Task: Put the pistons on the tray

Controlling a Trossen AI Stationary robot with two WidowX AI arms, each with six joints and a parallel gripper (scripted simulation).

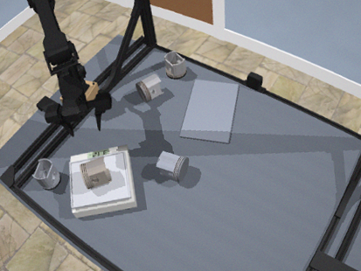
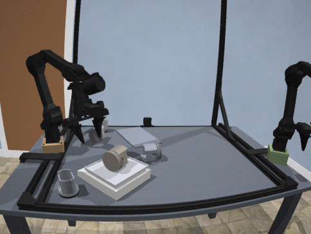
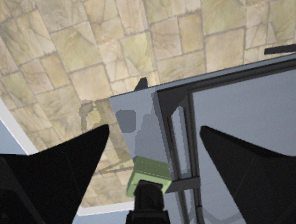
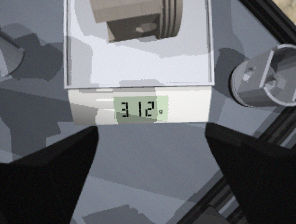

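My right hand is 7 cm short of the tan piston, 11 cm to the right of it and 6 cm above it. The rest, counted from my right hand: flat steel tray: 35 cm behind, 16 cm to the left, 15 cm below.
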